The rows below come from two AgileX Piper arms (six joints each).
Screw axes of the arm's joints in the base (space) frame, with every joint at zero. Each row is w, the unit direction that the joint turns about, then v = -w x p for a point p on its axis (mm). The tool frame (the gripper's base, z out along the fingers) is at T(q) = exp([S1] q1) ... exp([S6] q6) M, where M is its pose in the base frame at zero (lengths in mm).
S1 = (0, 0, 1, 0, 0, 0)
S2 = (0, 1, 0, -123, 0, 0)
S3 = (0, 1, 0, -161.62, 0, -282.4)
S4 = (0.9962, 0, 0.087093, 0, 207.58, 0)
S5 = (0, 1, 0, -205.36, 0, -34.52)
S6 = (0.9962, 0, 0.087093, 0, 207.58, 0)
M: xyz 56.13 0 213.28 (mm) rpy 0 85.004 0 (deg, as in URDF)
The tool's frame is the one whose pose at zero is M.
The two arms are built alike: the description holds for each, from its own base.
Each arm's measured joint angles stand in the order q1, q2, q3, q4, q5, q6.
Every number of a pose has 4 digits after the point. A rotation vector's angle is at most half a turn.
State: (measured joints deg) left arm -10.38 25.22 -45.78 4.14 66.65 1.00; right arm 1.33 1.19 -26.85 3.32 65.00 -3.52
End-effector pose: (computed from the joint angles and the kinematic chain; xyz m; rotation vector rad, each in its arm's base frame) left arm 0.0465 -0.0024 0.3467 0.2248 2.2741 0.0054; right arm -0.0021 0.0047 0.2630 -0.0953 2.1669 0.0491
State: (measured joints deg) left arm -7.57 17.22 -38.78 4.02 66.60 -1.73; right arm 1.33 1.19 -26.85 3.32 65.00 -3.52
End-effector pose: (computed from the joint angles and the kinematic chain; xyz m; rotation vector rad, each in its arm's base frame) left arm 0.0263 0.0024 0.3169 0.1131 2.2642 0.0018; right arm -0.0021 0.0047 0.2630 -0.0953 2.1669 0.0491
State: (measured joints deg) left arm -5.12 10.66 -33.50 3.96 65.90 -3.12; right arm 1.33 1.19 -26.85 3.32 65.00 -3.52
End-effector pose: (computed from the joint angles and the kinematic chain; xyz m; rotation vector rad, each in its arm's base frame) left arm 0.0131 0.0046 0.2938 0.0362 2.2324 0.0075; right arm -0.0021 0.0047 0.2630 -0.0953 2.1669 0.0491
